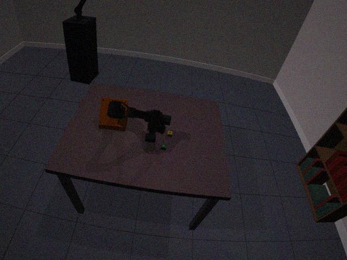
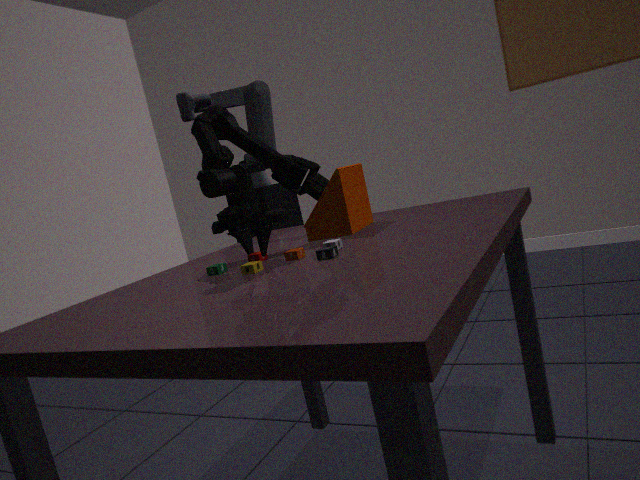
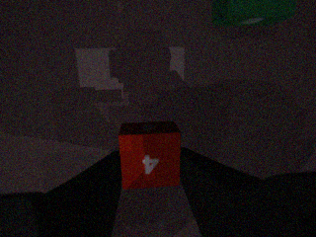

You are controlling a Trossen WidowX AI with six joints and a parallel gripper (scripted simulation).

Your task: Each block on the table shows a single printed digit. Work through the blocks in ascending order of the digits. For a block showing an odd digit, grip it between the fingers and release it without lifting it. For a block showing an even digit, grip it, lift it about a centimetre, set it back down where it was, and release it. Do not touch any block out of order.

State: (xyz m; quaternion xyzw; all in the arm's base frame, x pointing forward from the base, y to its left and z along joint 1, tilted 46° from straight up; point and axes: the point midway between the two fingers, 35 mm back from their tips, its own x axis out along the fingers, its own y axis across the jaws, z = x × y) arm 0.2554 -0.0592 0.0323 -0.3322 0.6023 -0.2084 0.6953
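My gripper tip is now 12 cm to the right of the orange block and 2 cm short of it. From my gripper tip the other things lie so: red block right at my gripper tip; then yellow block 11 cm ahead, 8 cm to the left; then green block 9 cm ahead, 4 cm to the right.
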